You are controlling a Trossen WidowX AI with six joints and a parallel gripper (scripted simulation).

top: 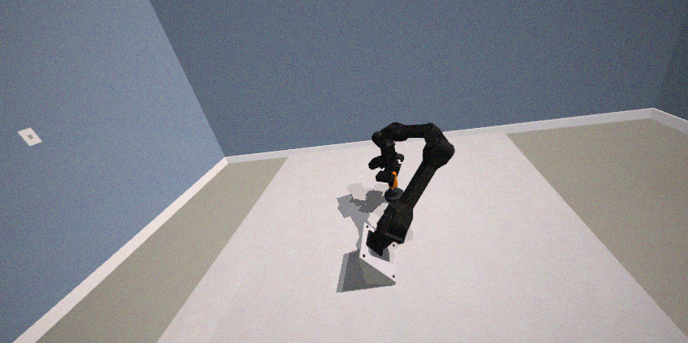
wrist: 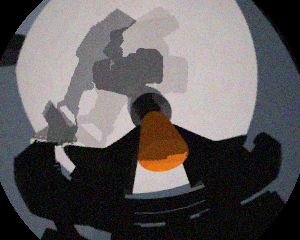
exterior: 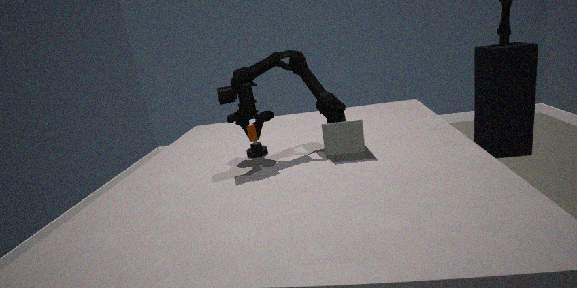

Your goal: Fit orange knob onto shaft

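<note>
Now: gripper tip 30 mm below the orange knob. Round my gripper tip: round pedestal (40 mm below).
</note>
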